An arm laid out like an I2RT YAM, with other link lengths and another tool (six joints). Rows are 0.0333 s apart.
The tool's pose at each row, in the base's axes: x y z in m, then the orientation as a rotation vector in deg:
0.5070, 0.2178, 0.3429, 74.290, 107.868, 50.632
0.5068, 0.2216, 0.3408, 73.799, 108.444, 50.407
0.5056, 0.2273, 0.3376, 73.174, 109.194, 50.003
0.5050, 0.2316, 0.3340, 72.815, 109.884, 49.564
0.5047, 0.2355, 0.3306, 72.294, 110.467, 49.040
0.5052, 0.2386, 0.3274, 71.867, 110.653, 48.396
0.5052, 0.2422, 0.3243, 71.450, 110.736, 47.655
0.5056, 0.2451, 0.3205, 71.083, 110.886, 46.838
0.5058, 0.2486, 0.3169, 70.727, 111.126, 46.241
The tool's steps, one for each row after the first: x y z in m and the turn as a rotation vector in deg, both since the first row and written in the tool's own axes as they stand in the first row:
0.0040, -0.0008, 0.0016, 0.188, 0.251, -0.523
0.0102, -0.0025, 0.0032, 0.488, 0.516, -1.232
0.0150, -0.0046, 0.0053, 0.894, 0.732, -1.755
0.0193, -0.0065, 0.0075, 1.202, 0.821, -2.401
0.0226, -0.0080, 0.0101, 1.382, 0.567, -2.958
0.0265, -0.0096, 0.0123, 1.552, 0.187, -3.527
0.0297, -0.0117, 0.0151, 1.818, -0.186, -4.098
0.0335, -0.0137, 0.0178, 2.049, -0.367, -4.598

